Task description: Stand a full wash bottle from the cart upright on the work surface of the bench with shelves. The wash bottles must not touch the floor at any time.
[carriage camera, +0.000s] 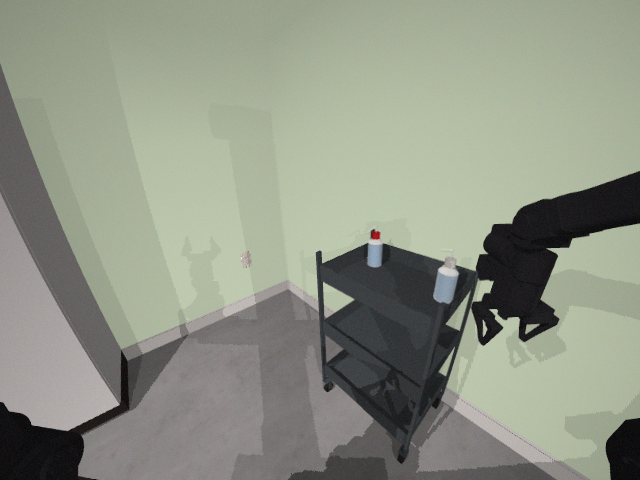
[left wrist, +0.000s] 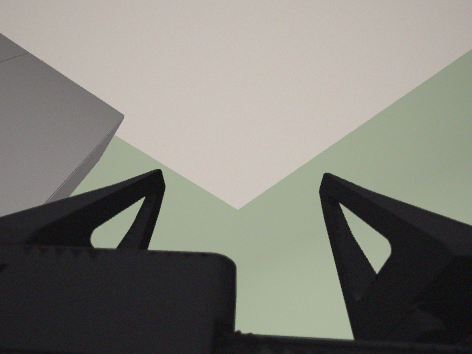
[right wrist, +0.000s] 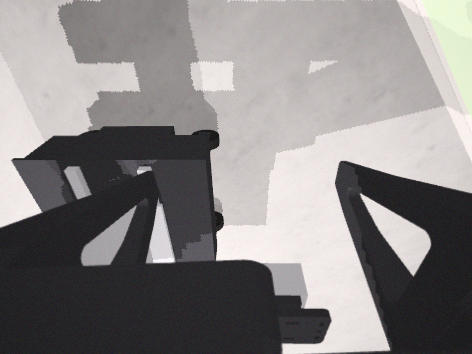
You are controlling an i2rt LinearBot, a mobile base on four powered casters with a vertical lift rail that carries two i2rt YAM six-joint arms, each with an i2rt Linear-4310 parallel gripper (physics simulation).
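Places are measured from the left arm's base along level axes (x ahead, y left, z up), in centimetres.
Pixels of known places: left gripper, fingertip midpoint: (left wrist: 241, 179); right gripper, fingertip midpoint: (carriage camera: 501, 341) (right wrist: 245, 176).
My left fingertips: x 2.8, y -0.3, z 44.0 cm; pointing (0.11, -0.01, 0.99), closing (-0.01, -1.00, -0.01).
Ahead of a thing's pixels: the offset from my left fingertips to its top centre.
A wash bottle with a red cap @[dx +75.6, dy -52.7, dz -30.4 cm] (carriage camera: 374, 254) stands upright near the back left of the top tray of the dark cart (carriage camera: 356, 287). A wash bottle with a grey cap @[dx +51.6, dy -71.2, dz -30.4 cm] (carriage camera: 445, 285) stands upright near the tray's front right corner. Both look filled with light blue liquid up to the white shoulder. My right gripper (carriage camera: 504, 341) (right wrist: 245, 176) is open and empty, points down and hangs to the right of the cart, with its fingertips lower than the top tray. My left gripper (left wrist: 241, 179) is open and empty, tilted up towards the ceiling. The bench with shelves does not show clearly.
Green walls meet in a corner behind the cart. A tall grey block (carriage camera: 56, 315) (left wrist: 50, 120) stands at the left. Black robot parts show in the carriage view's bottom corners. A dark body with casters (right wrist: 192, 200) shows low left in the right wrist view.
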